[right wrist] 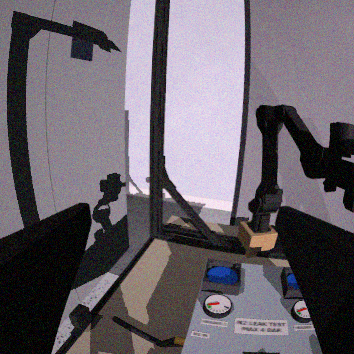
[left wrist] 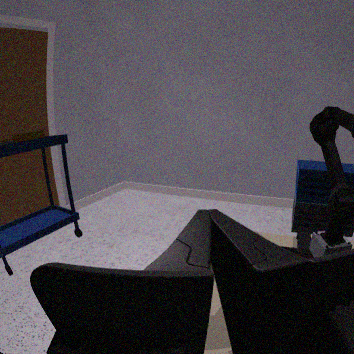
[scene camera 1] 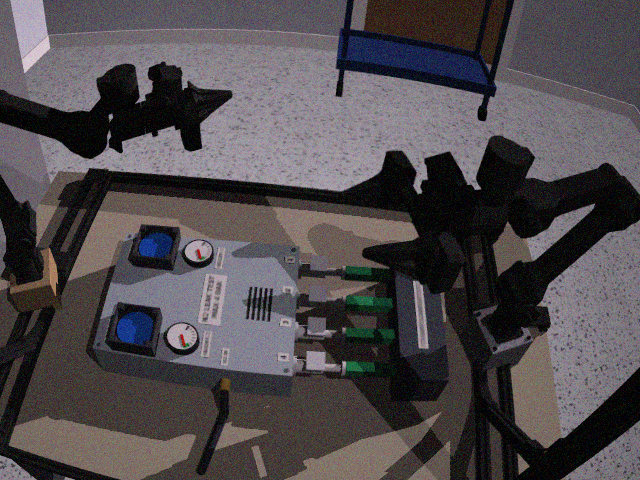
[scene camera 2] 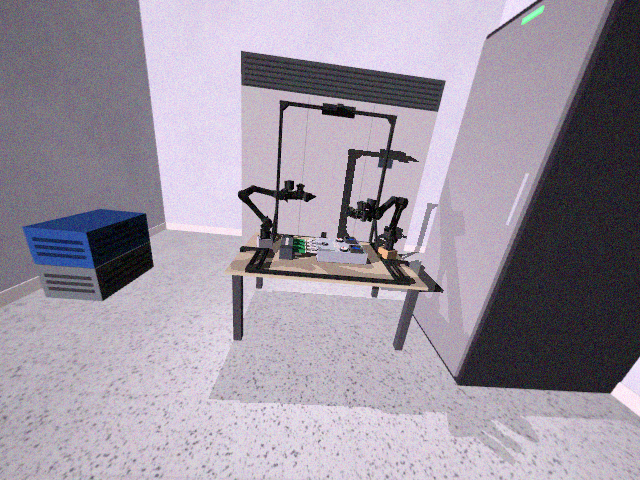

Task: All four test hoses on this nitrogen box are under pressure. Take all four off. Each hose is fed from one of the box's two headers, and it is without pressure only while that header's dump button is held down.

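Places are measured from the left arm's base along level axes (x right, y up, z back), in centimetres.
Pixels of known places: left gripper, fingertip midpoint: (left wrist: pixel 206 218) (scene camera 1: pixel 232 93) (scene camera 2: pixel 345 213); right gripper, fingertip midpoint: (right wrist: pixel 186 216) (scene camera 1: pixel 350 223) (scene camera 2: pixel 314 195); left arm's base, origin of the base link: (right wrist: pixel 258 226) (scene camera 1: pixel 29 270) (scene camera 2: pixel 388 248); right arm's base, origin of the base link: (left wrist: pixel 332 237) (scene camera 1: pixel 504 326) (scene camera 2: pixel 264 237).
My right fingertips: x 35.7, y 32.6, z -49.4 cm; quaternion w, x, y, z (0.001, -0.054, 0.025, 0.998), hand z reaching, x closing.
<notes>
For each thing: its middle in the pictures, then the offset to it from my right fingertips. "spot": a spot on its surface instead.
- dark block, surface spot: (scene camera 1: pixel 431 356) spot: dx +3.6, dy -33.0, dz -18.5 cm
- bent black tube, surface spot: (scene camera 1: pixel 222 408) spot: dx -0.8, dy -38.9, dz +16.9 cm
The grey nitrogen box (scene camera 1: pixel 248 348) (scene camera 2: pixel 341 256) (right wrist: pixel 262 295) lies on the table. Its blue dump buttons, the upper (scene camera 1: pixel 156 244) and the lower (scene camera 1: pixel 134 328) in scene camera 1, sit in dark square frames; neither is touched. Green hoses (scene camera 1: pixel 367 272) (scene camera 1: pixel 368 303) (scene camera 1: pixel 368 335) (scene camera 1: pixel 367 367) lie in a row at its right edge, with pale couplings at the ports. My left gripper (scene camera 1: pixel 230 94) (left wrist: pixel 206 218) is shut and empty, raised beyond the box's upper edge. My right gripper (scene camera 1: pixel 356 222) (right wrist: pixel 186 216) is open and empty, above the upper hose ends.
A dark block (scene camera 1: pixel 431 356) stands at the hoses' right ends. Two gauges (scene camera 1: pixel 197 252) (scene camera 1: pixel 181 337) sit beside the buttons. A bent black tube (scene camera 1: pixel 222 408) with a brass end lies at the box's lower side. A black frame (scene camera 1: pixel 232 184) edges the table; a blue cart (scene camera 1: pixel 413 59) stands beyond.
</notes>
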